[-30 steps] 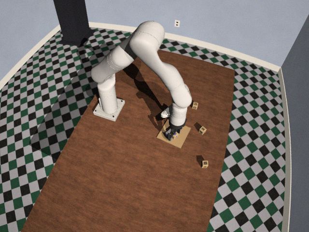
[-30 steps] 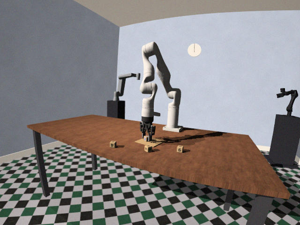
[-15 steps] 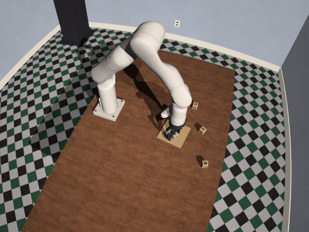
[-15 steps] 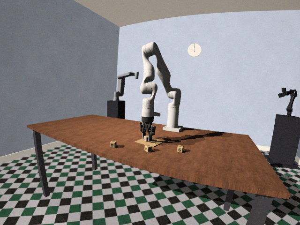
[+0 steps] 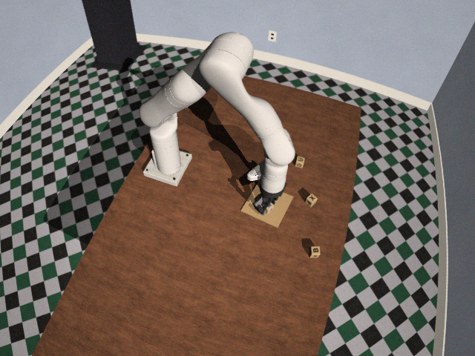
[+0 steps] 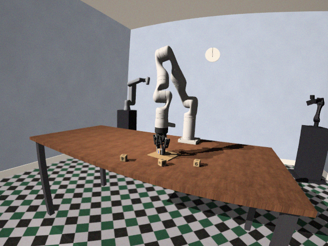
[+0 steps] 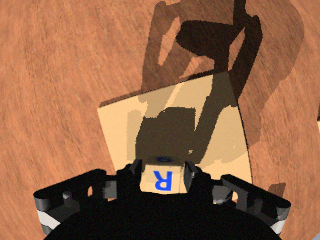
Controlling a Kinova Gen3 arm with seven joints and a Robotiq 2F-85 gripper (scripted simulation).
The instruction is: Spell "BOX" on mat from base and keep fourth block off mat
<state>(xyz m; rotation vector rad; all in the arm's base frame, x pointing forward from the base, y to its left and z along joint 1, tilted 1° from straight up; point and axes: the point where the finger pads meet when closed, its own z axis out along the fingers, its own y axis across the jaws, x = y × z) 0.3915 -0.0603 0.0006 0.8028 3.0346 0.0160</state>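
My hand is 2 cm to the right of the tan mat and 2 cm above it.
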